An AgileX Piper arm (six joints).
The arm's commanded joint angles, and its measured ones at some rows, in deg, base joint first. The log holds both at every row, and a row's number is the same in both.
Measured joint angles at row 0:
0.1 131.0 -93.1 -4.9 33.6 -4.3
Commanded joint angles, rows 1 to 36:
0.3 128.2 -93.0 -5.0 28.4 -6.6
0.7 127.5 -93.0 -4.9 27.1 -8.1
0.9 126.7 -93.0 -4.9 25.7 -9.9
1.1 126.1 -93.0 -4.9 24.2 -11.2
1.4 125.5 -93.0 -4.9 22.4 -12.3
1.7 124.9 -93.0 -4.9 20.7 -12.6
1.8 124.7 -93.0 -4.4 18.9 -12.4
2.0 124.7 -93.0 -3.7 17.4 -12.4
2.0 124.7 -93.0 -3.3 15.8 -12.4
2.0 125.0 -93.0 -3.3 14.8 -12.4
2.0 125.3 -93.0 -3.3 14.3 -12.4
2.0 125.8 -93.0 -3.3 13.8 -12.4
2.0 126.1 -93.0 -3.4 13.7 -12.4
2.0 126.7 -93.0 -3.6 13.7 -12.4
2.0 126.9 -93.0 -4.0 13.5 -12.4
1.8 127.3 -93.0 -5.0 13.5 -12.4
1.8 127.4 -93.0 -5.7 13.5 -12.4
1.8 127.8 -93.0 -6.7 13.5 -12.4
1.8 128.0 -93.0 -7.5 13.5 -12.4
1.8 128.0 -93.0 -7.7 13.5 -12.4
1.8 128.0 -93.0 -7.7 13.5 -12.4
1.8 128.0 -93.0 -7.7 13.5 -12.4
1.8 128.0 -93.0 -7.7 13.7 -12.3
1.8 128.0 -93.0 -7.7 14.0 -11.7
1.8 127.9 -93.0 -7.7 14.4 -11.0
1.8 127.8 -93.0 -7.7 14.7 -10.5
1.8 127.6 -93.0 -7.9 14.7 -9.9
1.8 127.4 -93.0 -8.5 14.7 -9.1
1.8 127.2 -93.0 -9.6 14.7 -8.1
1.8 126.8 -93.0 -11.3 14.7 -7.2
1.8 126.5 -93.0 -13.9 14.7 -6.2
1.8 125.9 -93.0 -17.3 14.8 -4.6
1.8 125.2 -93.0 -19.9 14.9 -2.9
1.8 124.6 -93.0 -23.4 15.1 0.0
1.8 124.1 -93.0 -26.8 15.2 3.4
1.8 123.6 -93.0 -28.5 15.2 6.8
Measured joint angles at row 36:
2.0 126.5 -93.1 -18.8 15.3 -2.9
